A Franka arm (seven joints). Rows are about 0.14 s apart.
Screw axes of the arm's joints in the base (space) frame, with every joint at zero. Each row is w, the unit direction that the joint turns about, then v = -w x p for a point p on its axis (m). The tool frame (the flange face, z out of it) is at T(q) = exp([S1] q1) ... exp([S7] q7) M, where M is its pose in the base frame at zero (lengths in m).
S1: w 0 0 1 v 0.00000 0.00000 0.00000
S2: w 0 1 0 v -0.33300 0.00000 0.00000
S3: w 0 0 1 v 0.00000 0.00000 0.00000
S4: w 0 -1 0 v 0.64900 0.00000 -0.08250
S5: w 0 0 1 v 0.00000 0.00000 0.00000
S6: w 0 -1 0 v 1.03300 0.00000 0.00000
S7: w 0 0 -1 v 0.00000 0.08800 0.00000
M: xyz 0.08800 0.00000 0.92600 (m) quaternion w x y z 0 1 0 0
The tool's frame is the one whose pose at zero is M.
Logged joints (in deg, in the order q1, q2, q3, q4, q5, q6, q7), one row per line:
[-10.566 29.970 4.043 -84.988 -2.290 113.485 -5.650]
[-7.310 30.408 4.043 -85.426 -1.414 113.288 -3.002]
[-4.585 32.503 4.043 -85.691 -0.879 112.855 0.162]
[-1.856 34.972 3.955 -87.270 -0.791 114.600 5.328]
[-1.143 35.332 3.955 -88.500 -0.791 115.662 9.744]
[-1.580 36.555 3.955 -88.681 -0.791 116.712 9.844]
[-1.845 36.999 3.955 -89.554 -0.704 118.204 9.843]
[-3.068 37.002 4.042 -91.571 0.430 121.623 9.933]
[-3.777 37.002 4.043 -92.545 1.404 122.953 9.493]
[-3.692 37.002 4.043 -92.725 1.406 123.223 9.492]
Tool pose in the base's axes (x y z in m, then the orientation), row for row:
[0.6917 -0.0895 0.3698 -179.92 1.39 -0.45]
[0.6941 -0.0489 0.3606 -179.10 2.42 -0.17]
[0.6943 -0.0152 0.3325 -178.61 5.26 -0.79]
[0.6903 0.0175 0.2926 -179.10 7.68 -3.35]
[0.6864 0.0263 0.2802 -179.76 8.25 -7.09]
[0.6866 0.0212 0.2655 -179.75 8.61 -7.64]
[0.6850 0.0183 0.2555 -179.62 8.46 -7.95]
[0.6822 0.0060 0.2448 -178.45 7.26 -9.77]
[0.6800 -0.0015 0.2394 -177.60 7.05 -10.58]
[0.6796 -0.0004 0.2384 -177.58 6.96 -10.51]
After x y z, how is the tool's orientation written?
As angles about the fixed x, y, z axes (roll, pitch, yaw), in degrees.
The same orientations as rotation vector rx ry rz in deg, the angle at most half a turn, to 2 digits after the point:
[-179.90 0.71 2.18]
[-179.06 0.30 3.78]
[-178.38 1.33 8.18]
[-178.40 5.31 11.93]
[-178.45 11.08 12.85]
[-178.28 11.93 13.39]
[-178.12 12.42 13.13]
[-176.84 15.27 11.02]
[-175.88 16.51 10.49]
[-175.89 16.41 10.36]

